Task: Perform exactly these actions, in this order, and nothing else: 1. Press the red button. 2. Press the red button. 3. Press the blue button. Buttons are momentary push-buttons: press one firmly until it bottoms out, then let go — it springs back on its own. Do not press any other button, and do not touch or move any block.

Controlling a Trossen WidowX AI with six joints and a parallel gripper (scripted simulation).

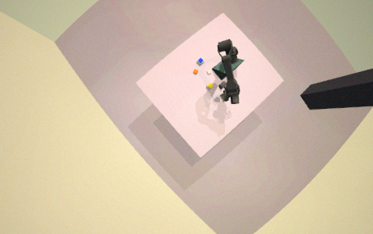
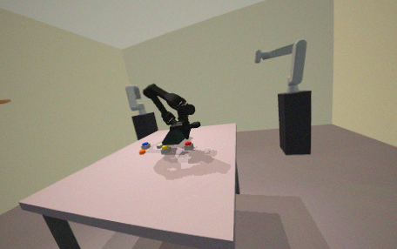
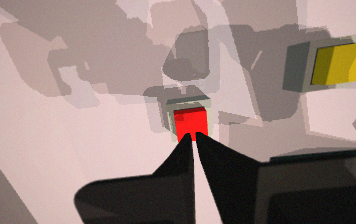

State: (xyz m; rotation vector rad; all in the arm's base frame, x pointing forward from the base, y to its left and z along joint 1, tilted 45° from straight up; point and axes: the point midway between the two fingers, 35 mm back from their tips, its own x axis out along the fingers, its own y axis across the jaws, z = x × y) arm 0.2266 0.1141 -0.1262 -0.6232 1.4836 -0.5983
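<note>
Right now the red button is 30 mm below my gripper tip. From my gripper tip the other things lie so: orange block (320 mm to the right, 60 mm ahead, 50 mm below); blue button (370 mm to the right, 40 mm behind, 30 mm below); yellow button (140 mm to the right, 40 mm ahead, 30 mm below).
</note>
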